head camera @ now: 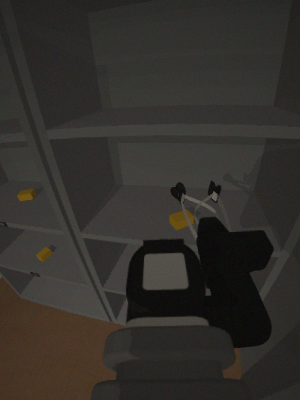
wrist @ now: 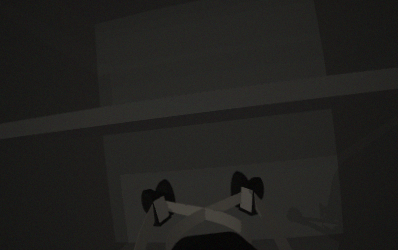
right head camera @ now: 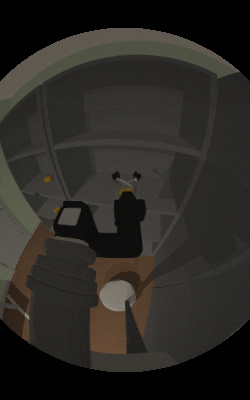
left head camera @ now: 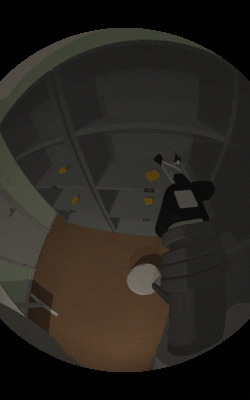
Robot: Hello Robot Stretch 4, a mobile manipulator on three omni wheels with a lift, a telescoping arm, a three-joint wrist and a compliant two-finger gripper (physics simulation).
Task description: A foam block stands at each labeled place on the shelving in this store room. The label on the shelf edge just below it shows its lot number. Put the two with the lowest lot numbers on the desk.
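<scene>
My gripper is open, its fingertips apart with no block between them. It is at the right bay of the shelving, over the shelf with a yellow foam block. In the head view that block shows below and left of the fingers, partly behind one. Another block stands one shelf lower. The left bay holds an upper block and a lower block. Shelf labels are unreadable.
A shelf board crosses above the gripper, and an upright post divides the bays. A dark side panel stands at the right. The round white base is on the brown floor. A white leg-like bar shows at lower left.
</scene>
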